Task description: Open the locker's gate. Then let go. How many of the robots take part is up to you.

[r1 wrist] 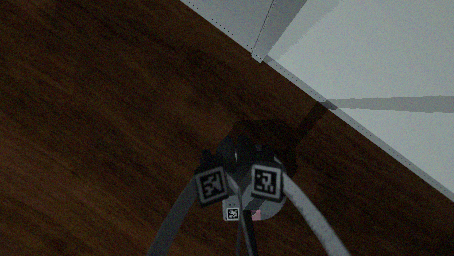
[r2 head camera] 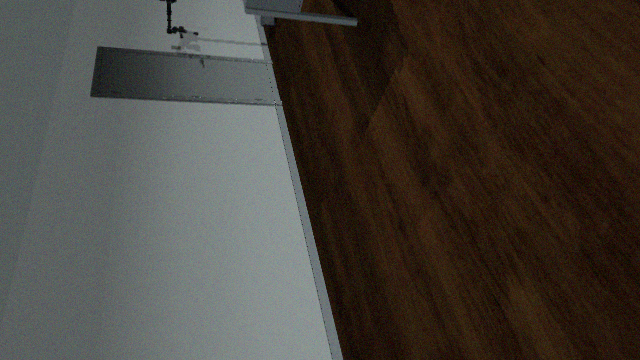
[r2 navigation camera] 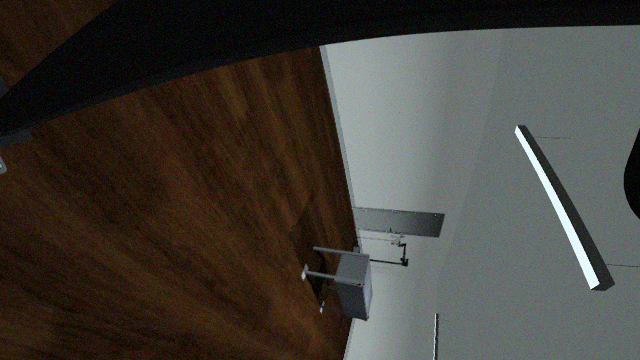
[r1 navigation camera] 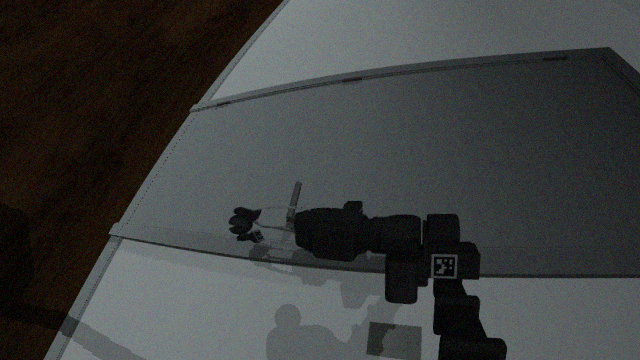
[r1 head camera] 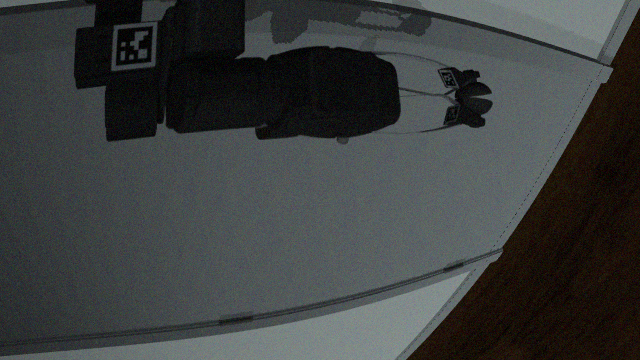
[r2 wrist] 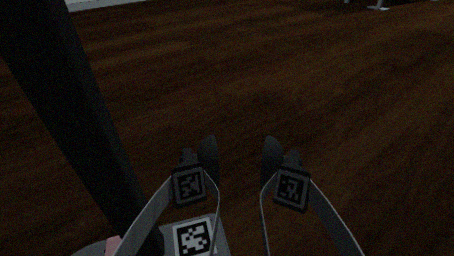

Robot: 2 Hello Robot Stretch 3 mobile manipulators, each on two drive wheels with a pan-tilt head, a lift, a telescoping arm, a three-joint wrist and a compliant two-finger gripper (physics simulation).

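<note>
A tall grey door (r1 head camera: 300, 215) (r1 navigation camera: 450, 125) (r2 head camera: 150, 75) (r2 navigation camera: 415, 223), which I take for the gate, is closed in the pale wall, with hinges along one long edge. Its lever handle (r1 navigation camera: 296, 197) (r2 head camera: 202, 62) sits near the opposite edge. In the r1 head view r1's wrist hides most of it. r1's gripper (r1 head camera: 487, 98) (r1 navigation camera: 236, 219) (r1 wrist: 248, 151) is shut and empty, pointing down in front of the door, its fingertips below the handle. The handle shows behind its finger strips. r2's gripper (r2 wrist: 241, 155) is open and empty above the floor, far from the door.
A grey box-like piece of furniture on legs (r2 navigation camera: 352, 270) stands by the wall near r1 and the door. r1's base (r1 wrist: 270, 205) is beneath its gripper. r2's dark mast (r2 wrist: 65, 100) crosses its wrist view. A wooden floor (r2 head camera: 475, 200) (r2 navigation camera: 175, 200) meets the wall.
</note>
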